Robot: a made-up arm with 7 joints. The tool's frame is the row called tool. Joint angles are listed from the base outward.
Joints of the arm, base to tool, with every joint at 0 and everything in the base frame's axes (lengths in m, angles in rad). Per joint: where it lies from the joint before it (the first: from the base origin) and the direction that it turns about. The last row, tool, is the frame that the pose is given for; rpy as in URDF.
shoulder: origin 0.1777 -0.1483 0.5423 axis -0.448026 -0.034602 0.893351
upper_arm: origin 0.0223 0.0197 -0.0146 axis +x
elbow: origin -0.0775 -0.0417 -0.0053 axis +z
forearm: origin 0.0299 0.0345 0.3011 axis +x
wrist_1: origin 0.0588 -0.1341 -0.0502 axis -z
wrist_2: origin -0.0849 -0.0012 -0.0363 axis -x
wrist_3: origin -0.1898 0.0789 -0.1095 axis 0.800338 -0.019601 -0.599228
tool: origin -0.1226 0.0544 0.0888 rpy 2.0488 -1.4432 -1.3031
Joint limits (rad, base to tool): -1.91..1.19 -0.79..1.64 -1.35..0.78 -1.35..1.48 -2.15..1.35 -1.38..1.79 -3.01..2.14
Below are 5 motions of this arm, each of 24 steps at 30 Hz.
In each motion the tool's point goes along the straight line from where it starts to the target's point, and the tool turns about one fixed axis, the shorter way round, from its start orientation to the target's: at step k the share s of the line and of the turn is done. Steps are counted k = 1, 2, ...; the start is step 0. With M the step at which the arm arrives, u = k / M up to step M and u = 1 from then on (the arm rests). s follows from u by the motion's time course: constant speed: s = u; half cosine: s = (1 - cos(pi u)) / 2; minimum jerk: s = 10 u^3 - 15 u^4 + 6 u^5.
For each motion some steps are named. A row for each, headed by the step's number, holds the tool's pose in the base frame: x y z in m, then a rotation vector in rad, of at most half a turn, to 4 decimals.
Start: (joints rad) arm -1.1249 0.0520 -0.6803 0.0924 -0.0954 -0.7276 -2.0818
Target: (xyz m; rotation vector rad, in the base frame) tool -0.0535 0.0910 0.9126 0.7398 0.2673 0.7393
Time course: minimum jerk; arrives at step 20
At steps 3, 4, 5, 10, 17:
3: 0.0556 0.1136 0.8562 0.1069 -1.1921 0.3666
4: 0.0521 0.1129 0.8580 0.1307 -1.1478 0.3828
5: 0.0470 0.1118 0.8606 0.1648 -1.0829 0.4058
10: 0.0026 0.1026 0.8836 0.4418 -0.5022 0.5812
17: -0.0505 0.0916 0.9111 0.7254 0.2254 0.7327

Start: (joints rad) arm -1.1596 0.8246 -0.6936 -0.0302 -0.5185 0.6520 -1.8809
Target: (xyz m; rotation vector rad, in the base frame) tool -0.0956 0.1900 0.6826 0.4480 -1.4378 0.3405
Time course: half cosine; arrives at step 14
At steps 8, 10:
8: -0.1308 0.1827 0.6604 0.4630 -1.2044 0.5397
10: -0.1126 0.1865 0.6718 0.4562 -1.3261 0.4387

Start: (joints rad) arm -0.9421 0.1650 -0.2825 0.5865 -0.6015 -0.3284 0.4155
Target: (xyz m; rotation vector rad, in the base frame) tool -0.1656 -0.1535 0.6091 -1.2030 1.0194 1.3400
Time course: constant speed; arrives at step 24
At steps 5, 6, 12, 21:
5: -0.1628 -0.0033 0.6487 -1.3255 2.2510 1.4359
6: -0.1630 -0.0112 0.6466 -1.3262 2.1828 1.4392
12: -0.1639 -0.0586 0.6341 -1.3117 1.7811 1.4370
21: -0.1652 -0.1298 0.6153 -1.2387 1.2046 1.3742

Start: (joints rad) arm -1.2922 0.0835 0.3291 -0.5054 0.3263 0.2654 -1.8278
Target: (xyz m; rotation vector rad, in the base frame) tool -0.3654 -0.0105 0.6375 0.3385 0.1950 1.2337
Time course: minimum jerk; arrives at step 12
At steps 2, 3, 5, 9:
2: -0.1146 0.0523 0.6878 0.2171 -0.0675 0.9274
3: -0.1322 0.0479 0.6843 0.2257 -0.0495 0.9493
5: -0.1955 0.0321 0.6716 0.2563 0.0155 1.0275
9: -0.3385 -0.0038 0.6429 0.3255 0.1661 1.2014

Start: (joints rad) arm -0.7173 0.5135 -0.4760 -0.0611 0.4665 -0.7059 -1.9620
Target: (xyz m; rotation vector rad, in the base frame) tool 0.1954 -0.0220 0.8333 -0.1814 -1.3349 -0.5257
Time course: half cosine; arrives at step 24
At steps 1, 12, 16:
1: 0.0549 -0.0233 0.8499 0.3193 -1.3338 0.1723
12: 0.1248 -0.0227 0.8416 0.0720 -1.3534 -0.1763
16: 0.1601 -0.0223 0.8375 -0.0543 -1.3490 -0.3514

